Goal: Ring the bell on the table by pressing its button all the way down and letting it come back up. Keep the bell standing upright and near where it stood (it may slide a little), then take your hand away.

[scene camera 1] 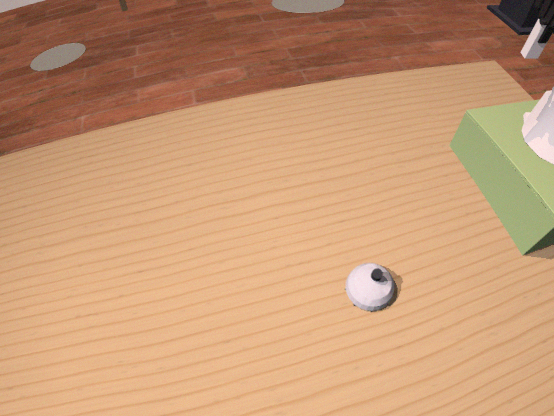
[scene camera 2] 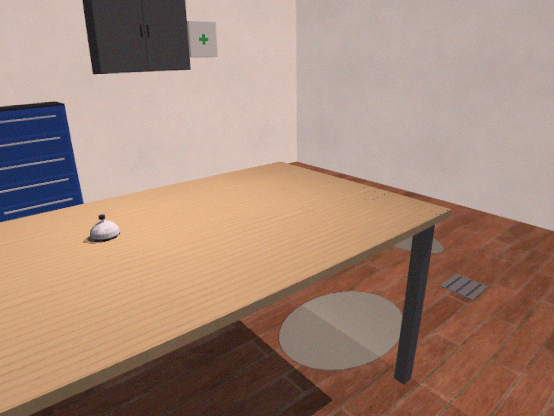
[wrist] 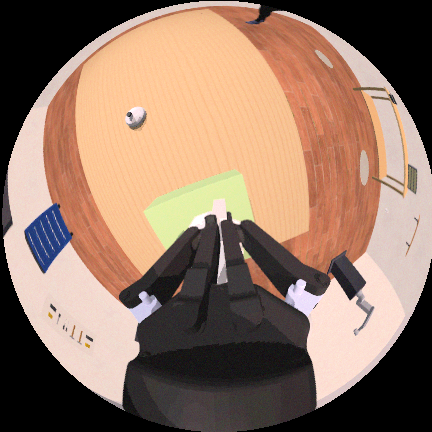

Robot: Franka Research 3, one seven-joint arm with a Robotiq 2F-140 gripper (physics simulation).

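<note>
The bell (scene camera 1: 367, 292) (scene camera 2: 104, 232) (wrist: 137, 118) is a silvery white dome with a dark rim. It stands upright on the wooden table (scene camera 1: 200, 225) (scene camera 2: 225, 225) (wrist: 200, 100). Its small black button (scene camera 1: 377, 274) (scene camera 2: 102, 217) (wrist: 129, 115) sticks up from the top, with a gap above the dome. My gripper (scene camera 1: 532, 50) (wrist: 220, 207) is shut and empty, its pale finger pads together. It hangs high and well away from the bell, partly cut off at the top right of scene camera 1. It does not show in scene camera 2.
A green block (scene camera 1: 492, 180) (wrist: 232, 187) stands on the table between the gripper's side and the bell, bearing the white arm base (scene camera 1: 542, 132). A blue drawer cabinet (scene camera 2: 37, 160) (wrist: 48, 237) stands beyond the table. A person's dark leg (wrist: 263, 12) shows past the far table edge.
</note>
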